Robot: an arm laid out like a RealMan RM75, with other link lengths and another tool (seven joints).
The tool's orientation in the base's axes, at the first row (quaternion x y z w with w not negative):
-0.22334, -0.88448, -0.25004, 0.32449
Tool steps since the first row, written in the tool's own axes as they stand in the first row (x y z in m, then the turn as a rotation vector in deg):
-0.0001, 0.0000, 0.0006, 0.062, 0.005, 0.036
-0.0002, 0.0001, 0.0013, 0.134, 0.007, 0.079
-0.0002, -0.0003, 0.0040, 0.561, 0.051, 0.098
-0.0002, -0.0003, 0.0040, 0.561, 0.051, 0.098
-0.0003, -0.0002, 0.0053, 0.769, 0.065, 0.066
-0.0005, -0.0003, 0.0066, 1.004, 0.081, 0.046
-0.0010, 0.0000, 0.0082, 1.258, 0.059, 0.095
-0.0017, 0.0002, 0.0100, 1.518, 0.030, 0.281
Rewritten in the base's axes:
-0.0002, 0.0003, -0.0005, -0.057, 0.039, 0.020
-0.0004, 0.0008, -0.0010, -0.125, 0.083, 0.041
-0.0019, 0.0021, -0.0029, -0.404, 0.228, 0.335
-0.0019, 0.0021, -0.0029, -0.404, 0.228, 0.335
-0.0024, 0.0029, -0.0038, -0.525, 0.268, 0.503
-0.0029, 0.0035, -0.0048, -0.669, 0.324, 0.682
-0.0031, 0.0046, -0.0061, -0.879, 0.394, 0.817
-0.0033, 0.0056, -0.0077, -1.160, 0.542, 0.863

